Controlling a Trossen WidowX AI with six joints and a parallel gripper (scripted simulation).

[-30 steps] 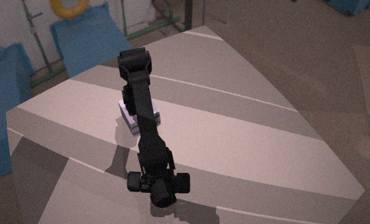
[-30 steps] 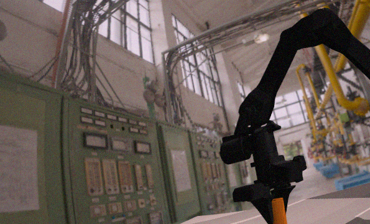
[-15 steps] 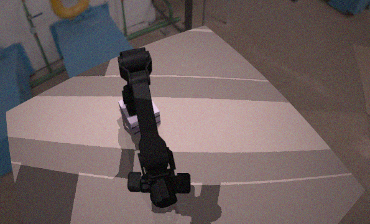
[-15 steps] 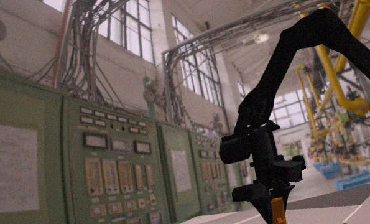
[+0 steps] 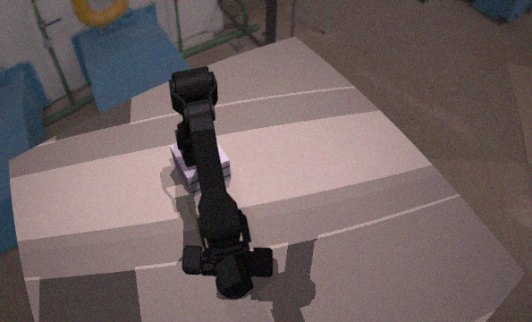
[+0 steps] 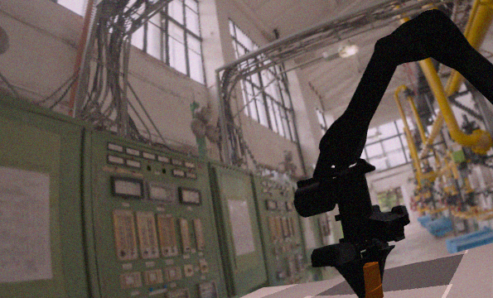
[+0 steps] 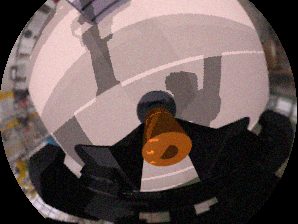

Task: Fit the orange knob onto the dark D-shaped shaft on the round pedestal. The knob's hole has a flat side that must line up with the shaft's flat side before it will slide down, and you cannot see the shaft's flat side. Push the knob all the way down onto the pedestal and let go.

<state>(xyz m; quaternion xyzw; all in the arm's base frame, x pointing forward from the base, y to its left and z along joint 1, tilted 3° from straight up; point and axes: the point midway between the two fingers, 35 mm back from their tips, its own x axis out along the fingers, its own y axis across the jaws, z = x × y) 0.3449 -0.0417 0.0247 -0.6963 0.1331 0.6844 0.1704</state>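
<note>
Now: gripper tip 2 cm below the orange knob. The rest, counted from my gripper tip: round pedestal: 4 cm below.
</note>
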